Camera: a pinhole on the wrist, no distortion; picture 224 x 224 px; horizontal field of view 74.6 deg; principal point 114.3 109.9 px. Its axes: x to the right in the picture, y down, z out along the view. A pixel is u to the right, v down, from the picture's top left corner.
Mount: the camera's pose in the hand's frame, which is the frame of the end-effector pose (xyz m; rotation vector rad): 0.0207 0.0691 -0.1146 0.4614 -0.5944 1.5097
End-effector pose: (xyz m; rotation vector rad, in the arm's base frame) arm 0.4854 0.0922 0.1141 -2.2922 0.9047 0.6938
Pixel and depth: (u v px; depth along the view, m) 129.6 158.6 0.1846
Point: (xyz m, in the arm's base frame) 0.4629 0.1580 0.1334
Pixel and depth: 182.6 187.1 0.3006
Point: 0.3364 0.2958 0.0852
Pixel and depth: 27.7 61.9 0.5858
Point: 0.9787 0.4558 0.0817
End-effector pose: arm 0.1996 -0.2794 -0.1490 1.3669 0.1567 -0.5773
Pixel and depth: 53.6 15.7 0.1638
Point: 0.2602 -0.3015 -0.2804
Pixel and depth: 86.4 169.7 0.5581
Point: -0.2304 -0.4621 -0.3046
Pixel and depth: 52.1 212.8 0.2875
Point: -0.0680 -0.2547 -0.2356
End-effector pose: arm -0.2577 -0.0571 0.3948 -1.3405 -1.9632 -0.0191
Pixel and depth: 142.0 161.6 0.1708
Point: -0.2761 -0.0910 0.3438
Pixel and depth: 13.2 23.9 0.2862
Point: -0.5026 -0.0415 0.5963
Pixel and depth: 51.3 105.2 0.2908
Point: -0.4487 -0.1288 0.4560
